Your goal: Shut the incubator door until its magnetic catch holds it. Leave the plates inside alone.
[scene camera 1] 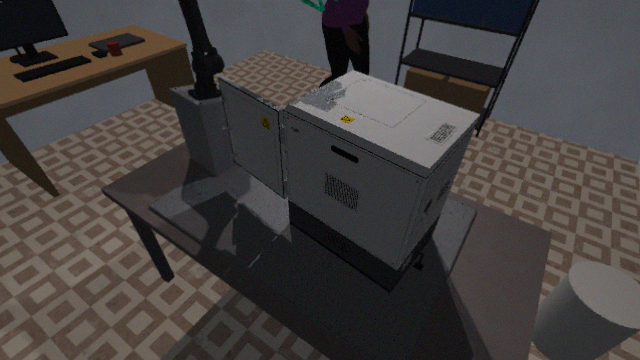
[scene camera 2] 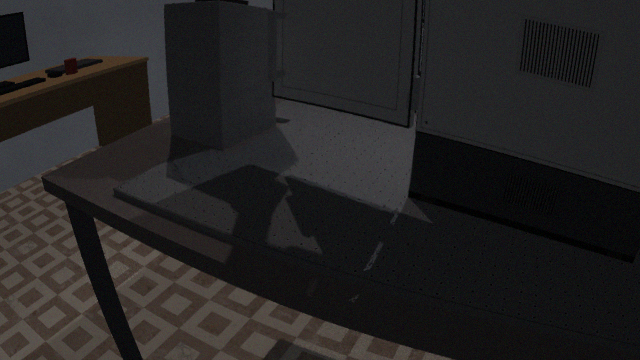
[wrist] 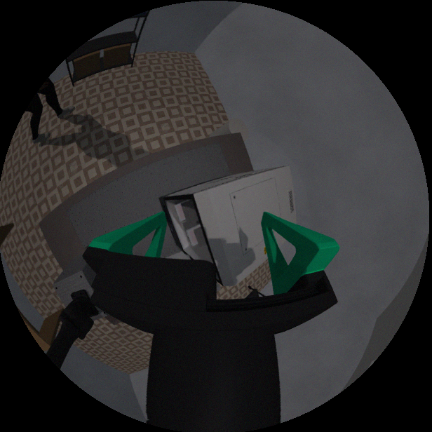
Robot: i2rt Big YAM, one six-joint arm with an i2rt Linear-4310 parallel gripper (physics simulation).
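Where they show: gripper, between the fingertips: (scene camera 1: 330, 5); arm's base, origin of its link: (scene camera 1: 205, 94) (scene camera 2: 221, 5).
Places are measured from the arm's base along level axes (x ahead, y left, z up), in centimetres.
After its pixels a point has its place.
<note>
The white incubator (scene camera 1: 370, 200) {x 89.5, y -1.6, z 1.5 cm} (scene camera 2: 475, 100) {x 66.1, y -3.2, z -12.9 cm} (wrist: 215, 215) stands on the table. Its door (scene camera 1: 252, 145) {x 38.3, y -5.2, z -4.0 cm} (scene camera 2: 345, 55) {x 40.9, y -5.2, z -9.1 cm} is open, swung out to the left in scene camera 1, roughly in line with the cabinet's near side panel. In the wrist view the open front shows pale items (wrist: 194, 236) inside, probably the plates; the door is mostly hidden behind the gripper body. My gripper (wrist: 213, 216) has its green fingers wide open with nothing between them. It is above the incubator and apart from it; part of a green finger shows at the top edge of scene camera 1.
The arm's grey pedestal (scene camera 1: 200, 130) {x 5.0, y -8.5, z -11.7 cm} (scene camera 2: 220, 75) {x 8.9, y -8.1, z -16.7 cm} stands close by the door's free edge. A person (scene camera 1: 345, 30) and a shelf rack (scene camera 1: 455, 67) are beyond the table (scene camera 1: 510, 240) {x 123.2, y 52.9, z -35.6 cm}. A desk (scene camera 1: 165, 47) is at the left, a white cylinder (scene camera 1: 585, 310) at the right.
</note>
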